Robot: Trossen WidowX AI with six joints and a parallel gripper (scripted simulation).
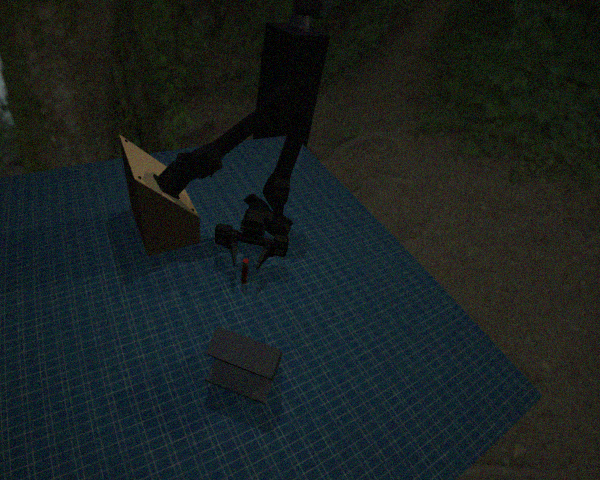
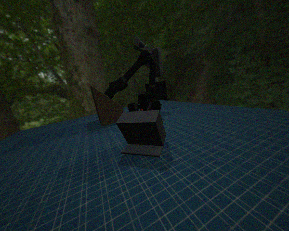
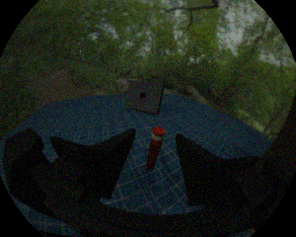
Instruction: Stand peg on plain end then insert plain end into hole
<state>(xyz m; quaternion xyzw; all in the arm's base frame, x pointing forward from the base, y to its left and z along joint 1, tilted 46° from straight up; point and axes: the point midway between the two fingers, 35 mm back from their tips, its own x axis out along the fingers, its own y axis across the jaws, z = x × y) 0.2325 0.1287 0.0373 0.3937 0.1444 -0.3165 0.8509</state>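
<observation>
Right now my gripper tip is 1 cm past the red peg and 1 cm above it. Round my gripper tip: dark grey sloped panel 20 cm ahead, 12 cm to the right, 1 cm below.
</observation>
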